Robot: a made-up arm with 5 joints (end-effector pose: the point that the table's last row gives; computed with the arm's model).
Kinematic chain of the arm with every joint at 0, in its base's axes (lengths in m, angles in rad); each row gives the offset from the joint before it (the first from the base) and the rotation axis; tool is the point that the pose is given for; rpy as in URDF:
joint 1: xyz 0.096 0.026 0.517 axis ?
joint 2: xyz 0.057 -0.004 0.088 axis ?
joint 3: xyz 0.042 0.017 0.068 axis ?
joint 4: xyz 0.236 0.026 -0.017 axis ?
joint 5: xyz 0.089 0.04 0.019 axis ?
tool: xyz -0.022 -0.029 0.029 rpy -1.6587 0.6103 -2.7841
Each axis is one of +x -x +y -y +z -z.
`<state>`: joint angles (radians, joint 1 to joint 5).
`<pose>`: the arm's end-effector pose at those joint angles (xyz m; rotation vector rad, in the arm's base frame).
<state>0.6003 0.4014 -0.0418 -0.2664 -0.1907</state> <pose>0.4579 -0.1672 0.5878 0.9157 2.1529 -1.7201</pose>
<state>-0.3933 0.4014 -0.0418 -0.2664 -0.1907</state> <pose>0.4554 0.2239 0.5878 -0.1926 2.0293 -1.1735</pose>
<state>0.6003 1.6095 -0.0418 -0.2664 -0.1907</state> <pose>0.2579 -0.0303 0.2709 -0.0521 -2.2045 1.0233</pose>
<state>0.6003 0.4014 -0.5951 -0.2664 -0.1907</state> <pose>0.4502 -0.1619 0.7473 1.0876 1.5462 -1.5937</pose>
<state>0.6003 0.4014 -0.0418 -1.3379 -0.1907</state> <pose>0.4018 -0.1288 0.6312 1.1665 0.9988 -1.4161</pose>
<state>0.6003 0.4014 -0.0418 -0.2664 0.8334</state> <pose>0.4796 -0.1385 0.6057 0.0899 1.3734 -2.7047</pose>
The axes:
joint 1: -z
joint 2: +y
joint 3: +y
joint 4: +y
joint 5: -x

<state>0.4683 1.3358 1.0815 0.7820 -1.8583</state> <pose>0.0148 0.1336 0.4572 -0.4833 -0.1197 0.1951</pose>
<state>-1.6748 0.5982 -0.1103 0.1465 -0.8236</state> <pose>0.0172 0.4147 0.4862 -1.7435 1.9915 -0.6083</pose>
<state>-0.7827 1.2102 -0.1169 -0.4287 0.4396</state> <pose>0.2749 0.2957 0.3763 -1.2066 1.3190 -1.5135</pose>
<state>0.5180 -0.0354 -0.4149 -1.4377 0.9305</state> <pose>0.3456 -0.0185 0.8069 1.5966 -0.5373 -1.7693</pose>
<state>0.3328 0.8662 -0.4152 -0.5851 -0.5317</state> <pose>0.4902 -0.0687 0.5369 0.8547 2.1180 -1.1326</pose>
